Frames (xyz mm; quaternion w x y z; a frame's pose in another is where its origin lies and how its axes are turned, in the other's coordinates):
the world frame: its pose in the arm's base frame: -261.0 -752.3 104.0 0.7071 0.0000 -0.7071 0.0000
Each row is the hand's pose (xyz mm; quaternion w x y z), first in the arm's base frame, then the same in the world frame.
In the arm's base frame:
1: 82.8 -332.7 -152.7 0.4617 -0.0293 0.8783 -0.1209
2: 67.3 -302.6 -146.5 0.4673 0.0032 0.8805 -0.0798
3: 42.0 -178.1 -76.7 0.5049 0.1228 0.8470 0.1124
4: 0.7 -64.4 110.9 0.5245 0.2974 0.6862 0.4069
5: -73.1 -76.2 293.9 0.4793 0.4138 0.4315 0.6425
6: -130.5 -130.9 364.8 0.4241 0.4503 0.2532 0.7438
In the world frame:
1: -256.7 419.6 -343.8 0.2946 0.1062 -0.9475 0.0648
2: -250.5 449.7 -328.3 0.2922 0.0542 -0.9530 0.0587
3: -180.7 574.2 -303.0 0.2419 -0.1663 -0.9559 0.0074
4: 6.9 687.9 -261.7 0.1143 -0.4980 -0.8561 -0.0774
5: 189.9 676.1 -187.9 0.0338 0.7469 0.6440 0.1617
6: 260.8 621.4 -130.5 0.1208 0.8444 0.4789 0.2075

